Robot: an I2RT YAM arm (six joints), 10 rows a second.
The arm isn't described. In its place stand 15 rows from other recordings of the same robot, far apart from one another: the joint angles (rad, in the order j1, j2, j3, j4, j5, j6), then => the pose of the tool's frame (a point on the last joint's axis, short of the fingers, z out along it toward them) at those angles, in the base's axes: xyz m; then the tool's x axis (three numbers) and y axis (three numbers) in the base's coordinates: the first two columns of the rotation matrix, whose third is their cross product.
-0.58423 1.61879 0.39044 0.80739 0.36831 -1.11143 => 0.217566, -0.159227, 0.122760, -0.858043, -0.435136, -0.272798, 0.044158, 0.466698, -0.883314
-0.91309 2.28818 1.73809 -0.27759 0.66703 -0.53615 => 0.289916, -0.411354, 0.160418, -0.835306, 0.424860, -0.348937, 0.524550, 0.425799, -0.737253
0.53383 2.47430 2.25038 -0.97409 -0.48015 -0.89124 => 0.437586, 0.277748, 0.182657, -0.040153, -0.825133, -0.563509, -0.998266, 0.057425, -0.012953
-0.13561 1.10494 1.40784 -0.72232 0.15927 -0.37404 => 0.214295, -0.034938, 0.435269, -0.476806, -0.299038, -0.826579, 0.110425, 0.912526, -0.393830
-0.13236 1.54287 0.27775 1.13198 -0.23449 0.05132 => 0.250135, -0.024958, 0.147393, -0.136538, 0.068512, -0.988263, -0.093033, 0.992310, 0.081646
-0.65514 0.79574 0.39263 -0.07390 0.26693 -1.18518 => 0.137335, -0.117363, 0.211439, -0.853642, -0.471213, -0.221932, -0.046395, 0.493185, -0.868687
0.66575 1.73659 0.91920 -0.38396 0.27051 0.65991 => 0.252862, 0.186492, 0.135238, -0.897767, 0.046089, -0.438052, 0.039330, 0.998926, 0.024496
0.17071 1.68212 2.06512 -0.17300 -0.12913 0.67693 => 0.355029, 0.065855, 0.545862, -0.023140, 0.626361, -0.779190, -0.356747, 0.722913, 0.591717
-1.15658 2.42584 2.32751 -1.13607 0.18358 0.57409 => 0.197260, -0.464818, 0.219500, 0.182952, 0.910534, -0.370751, 0.982444, -0.183326, 0.034567
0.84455 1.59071 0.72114 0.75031 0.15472 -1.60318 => 0.228265, 0.248742, 0.215977, 0.639357, -0.767252, 0.050473, -0.058339, -0.113858, -0.991783
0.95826 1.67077 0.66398 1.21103 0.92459 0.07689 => 0.208087, 0.246691, 0.220560, 0.112949, 0.241186, -0.963884, -0.052034, 0.970196, 0.236668
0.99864 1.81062 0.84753 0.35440 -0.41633 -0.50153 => 0.182425, 0.309853, 0.142141, 0.184568, -0.525496, -0.830535, -0.980584, -0.041490, -0.191661
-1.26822 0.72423 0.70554 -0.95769 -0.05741 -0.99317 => 0.040594, -0.123185, 0.253076, -0.925164, 0.156905, -0.345619, 0.308327, 0.841724, -0.443211
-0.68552 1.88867 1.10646 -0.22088 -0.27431 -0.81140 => 0.297791, -0.231086, 0.142864, -0.809550, -0.239804, -0.535839, -0.131405, 0.963625, -0.232724
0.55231 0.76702 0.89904 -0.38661 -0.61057 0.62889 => 0.129533, 0.103806, 0.362462, -0.704110, 0.132206, -0.697675, -0.603484, 0.406370, 0.686055
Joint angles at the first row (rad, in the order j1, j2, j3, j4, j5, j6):
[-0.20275, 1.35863, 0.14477, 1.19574, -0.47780, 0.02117]
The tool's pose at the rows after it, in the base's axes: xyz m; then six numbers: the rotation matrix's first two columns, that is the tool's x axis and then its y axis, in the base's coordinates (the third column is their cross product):
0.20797, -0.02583, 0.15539, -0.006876, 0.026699, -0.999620, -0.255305, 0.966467, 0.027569
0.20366, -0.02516, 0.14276, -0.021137, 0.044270, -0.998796, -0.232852, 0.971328, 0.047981
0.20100, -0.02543, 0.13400, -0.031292, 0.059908, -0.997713, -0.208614, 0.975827, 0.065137
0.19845, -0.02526, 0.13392, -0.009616, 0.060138, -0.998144, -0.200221, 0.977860, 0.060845
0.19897, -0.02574, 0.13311, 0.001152, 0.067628, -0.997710, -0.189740, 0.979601, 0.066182
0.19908, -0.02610, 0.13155, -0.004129, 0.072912, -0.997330, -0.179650, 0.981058, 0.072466
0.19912, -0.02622, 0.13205, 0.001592, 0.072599, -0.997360, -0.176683, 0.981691, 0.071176
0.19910, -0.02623, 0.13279, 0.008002, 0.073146, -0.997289, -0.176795, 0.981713, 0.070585
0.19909, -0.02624, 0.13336, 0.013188, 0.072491, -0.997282, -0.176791, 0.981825, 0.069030
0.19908, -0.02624, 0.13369, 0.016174, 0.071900, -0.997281, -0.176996, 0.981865, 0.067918
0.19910, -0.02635, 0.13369, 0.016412, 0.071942, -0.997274, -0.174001, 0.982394, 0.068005
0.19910, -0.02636, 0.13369, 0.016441, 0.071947, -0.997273, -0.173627, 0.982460, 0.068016
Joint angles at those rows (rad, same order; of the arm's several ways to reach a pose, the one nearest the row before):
[-0.19857, 1.40820, 0.11921, 1.28918, -0.45683, 0.02766]
[-0.19550, 1.50049, 0.08373, 1.40550, -0.43125, 0.04330]
[-0.19550, 1.57943, 0.06275, 1.49704, -0.40722, 0.05741]
[-0.19552, 1.60083, 0.04977, 1.55392, -0.39732, 0.06199]
[-0.19548, 1.62953, 0.04941, 1.59518, -0.38584, 0.07191]
[-0.19550, 1.64246, 0.04865, 1.60354, -0.37594, 0.07610]
[-0.19548, 1.64401, 0.04865, 1.61081, -0.37249, 0.07687]
[-0.19549, 1.64393, 0.04862, 1.61763, -0.37211, 0.07877]
[-0.19548, 1.64396, 0.04862, 1.62300, -0.37172, 0.07916]
[-0.19549, 1.64392, 0.04862, 1.62601, -0.37174, 0.07916]
[-0.19551, 1.64395, 0.04863, 1.62603, -0.36870, 0.07916]
[-0.19549, 1.64394, 0.04862, 1.62603, -0.36830, 0.07916]

